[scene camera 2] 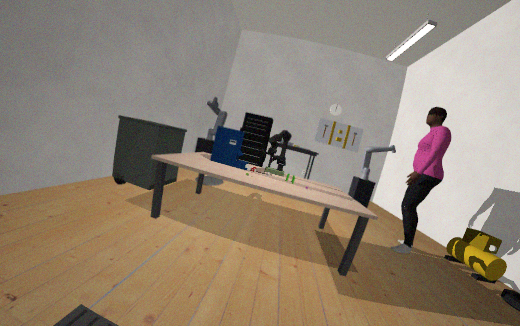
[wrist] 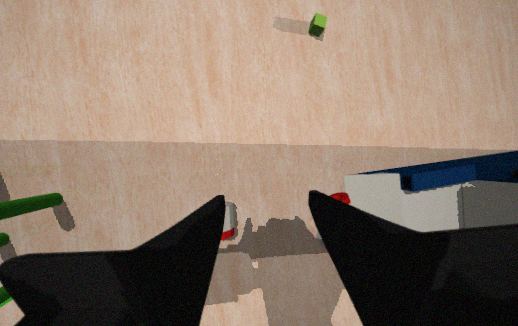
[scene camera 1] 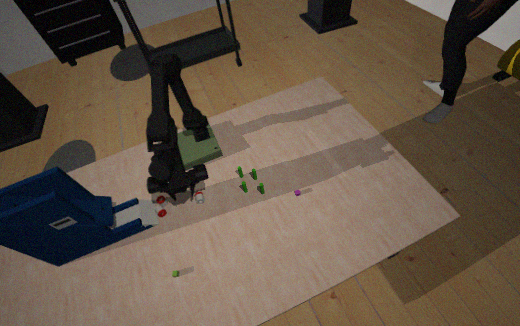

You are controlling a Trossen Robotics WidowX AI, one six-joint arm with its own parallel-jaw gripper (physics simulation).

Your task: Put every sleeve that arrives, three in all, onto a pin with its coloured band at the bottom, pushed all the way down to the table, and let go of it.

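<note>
Three white sleeves with red bands lie on the table. One sleeve (scene camera 1: pixel 200 198) (wrist: pixel 229 222) lies on its side, its band toward the arm's base; the left finger partly hides it in the wrist view. A second sleeve (scene camera 1: pixel 160 199) and a third sleeve (scene camera 1: pixel 161 213) are close together at the chute's mouth, red ends showing. A red band (wrist: pixel 341 198) shows behind the right finger; I cannot tell whose. Four upright green pins (scene camera 1: pixel 244 187) (scene camera 2: pixel 293 179) (wrist: pixel 30 205) carry no sleeve. My gripper (scene camera 1: pixel 183 199) (wrist: pixel 267 199) is open and empty, above the table between the single sleeve and the pair.
A blue dispenser (scene camera 1: pixel 82 220) (scene camera 2: pixel 227 145) with a pale chute (scene camera 1: pixel 135 214) (wrist: pixel 375 200) stands beside the pair. A green cube (scene camera 1: pixel 175 273) (wrist: pixel 317 25) and a magenta cube (scene camera 1: pixel 297 192) lie on the table (scene camera 1: pixel 280 260). The arm stands on a green base plate (scene camera 1: pixel 200 150).
</note>
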